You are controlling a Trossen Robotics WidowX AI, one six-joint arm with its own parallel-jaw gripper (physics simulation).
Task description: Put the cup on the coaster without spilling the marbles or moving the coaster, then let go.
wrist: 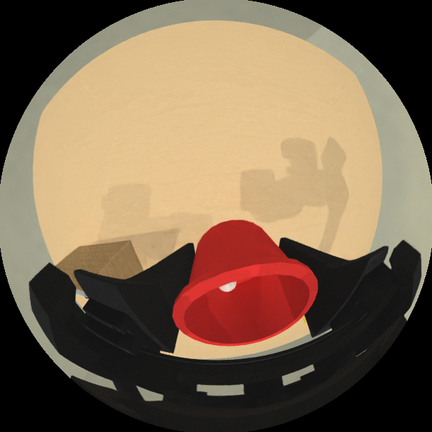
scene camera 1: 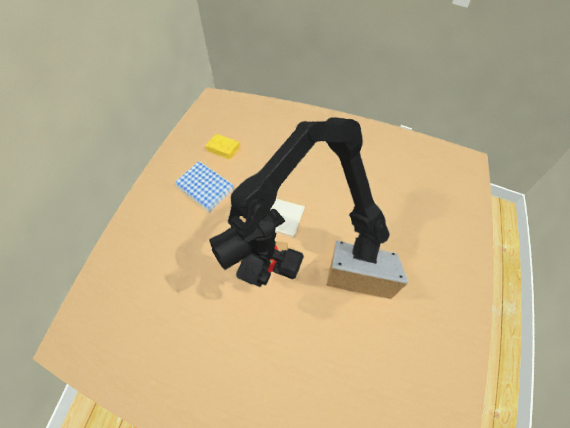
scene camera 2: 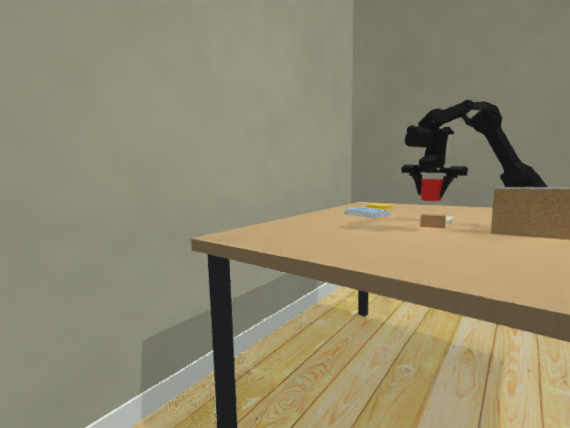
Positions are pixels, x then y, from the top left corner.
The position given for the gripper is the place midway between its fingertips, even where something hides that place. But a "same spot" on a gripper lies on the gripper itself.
Scene:
gripper: wrist; scene camera 1 261, 265; scene camera 2
same spot on gripper: [scene camera 2: 415, 174] = [wrist: 373, 254]

